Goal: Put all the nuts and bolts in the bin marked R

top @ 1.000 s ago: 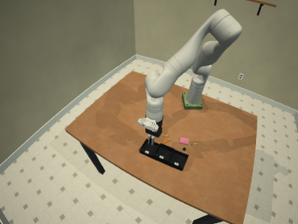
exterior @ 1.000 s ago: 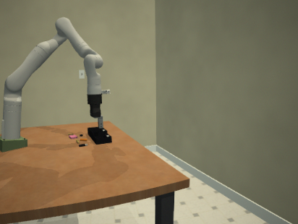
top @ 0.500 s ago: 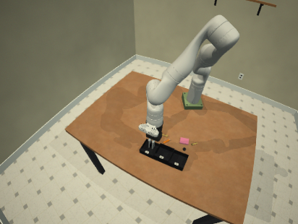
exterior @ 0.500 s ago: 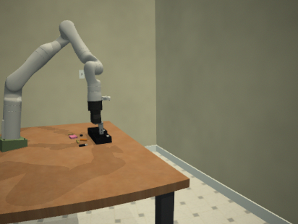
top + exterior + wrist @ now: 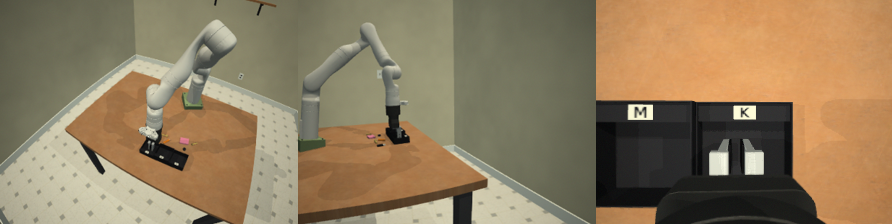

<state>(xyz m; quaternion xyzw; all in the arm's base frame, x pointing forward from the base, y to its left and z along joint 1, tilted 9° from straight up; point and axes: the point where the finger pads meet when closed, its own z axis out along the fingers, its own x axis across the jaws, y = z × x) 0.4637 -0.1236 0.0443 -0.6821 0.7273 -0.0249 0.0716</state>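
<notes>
The black bin tray is 80 mm to the left of my hand, 10 mm below it and 10 mm ahead of it. Round my hand: dark hex nut: 170 mm to the left, 80 mm behind, 30 mm below; black USB stick: 110 mm behind, 40 mm to the right, 30 mm below; orange marker: 90 mm behind, 60 mm to the left, 30 mm below.
</notes>
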